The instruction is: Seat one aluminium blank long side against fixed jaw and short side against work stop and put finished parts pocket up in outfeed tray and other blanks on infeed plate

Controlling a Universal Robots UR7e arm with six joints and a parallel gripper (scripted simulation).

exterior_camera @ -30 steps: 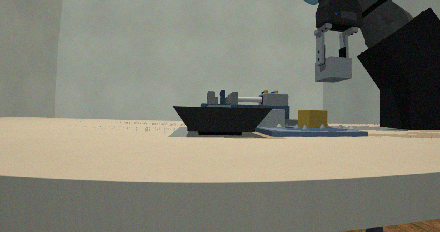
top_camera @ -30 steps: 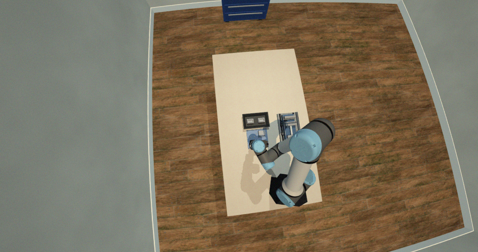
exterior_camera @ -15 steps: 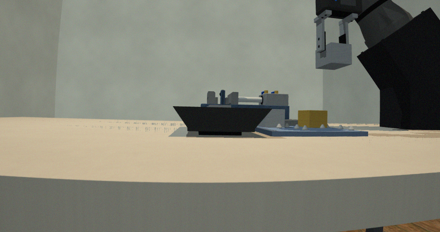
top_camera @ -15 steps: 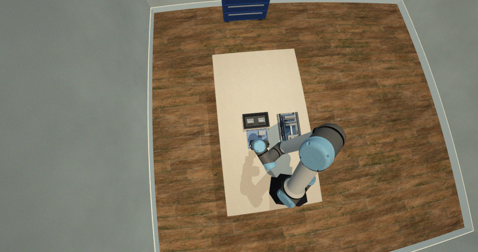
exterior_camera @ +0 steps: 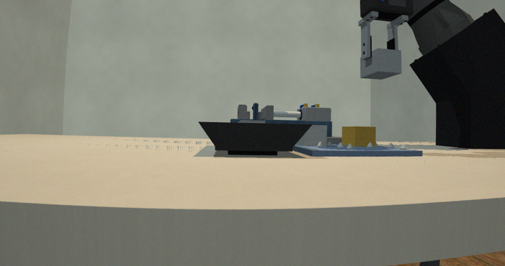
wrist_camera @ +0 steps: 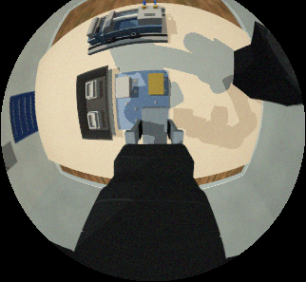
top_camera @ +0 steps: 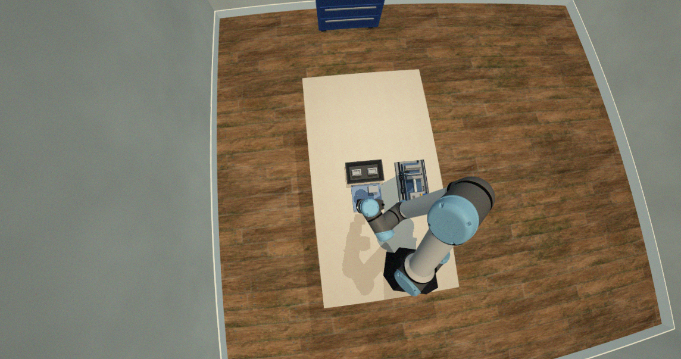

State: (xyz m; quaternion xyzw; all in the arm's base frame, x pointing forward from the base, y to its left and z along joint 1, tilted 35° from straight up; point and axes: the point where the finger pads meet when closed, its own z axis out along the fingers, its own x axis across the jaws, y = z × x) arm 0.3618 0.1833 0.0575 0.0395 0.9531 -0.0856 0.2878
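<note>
Now: hand 350 mm to the left of the vise, 130 mm above it and 50 mm short of it. The rest, counted from my hand: hose end block: 340 mm to the right, 90 mm below, 40 mm behind; brass blank: 140 mm below, 90 mm to the right, 20 mm behind.
</note>
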